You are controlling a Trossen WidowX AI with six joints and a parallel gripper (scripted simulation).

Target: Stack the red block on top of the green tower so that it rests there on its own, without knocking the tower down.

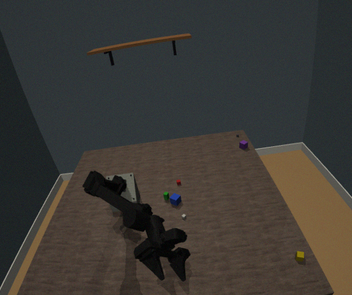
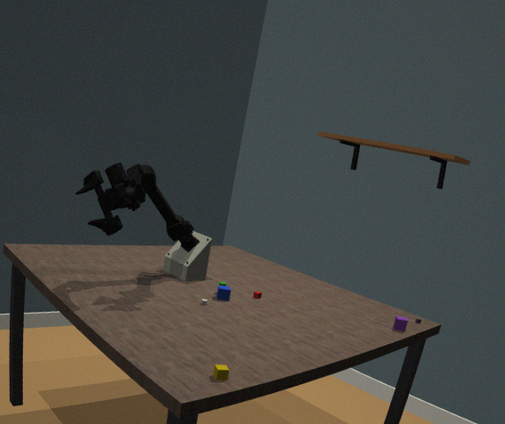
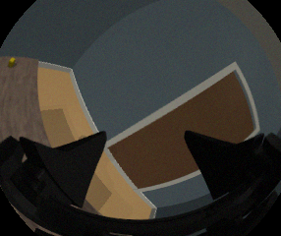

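Now: gripper tip 7 cm past the red block, 75 cm to the right of it and 30 cm above it. Also, from my gripper tip: yellow cube: 47 cm ahead, 22 cm to the left, 29 cm below; then blue cube: 8 cm behind, 60 cm to the left, 29 cm below; then white cube: 3 cm behind, 49 cm to the left, 30 cm below.
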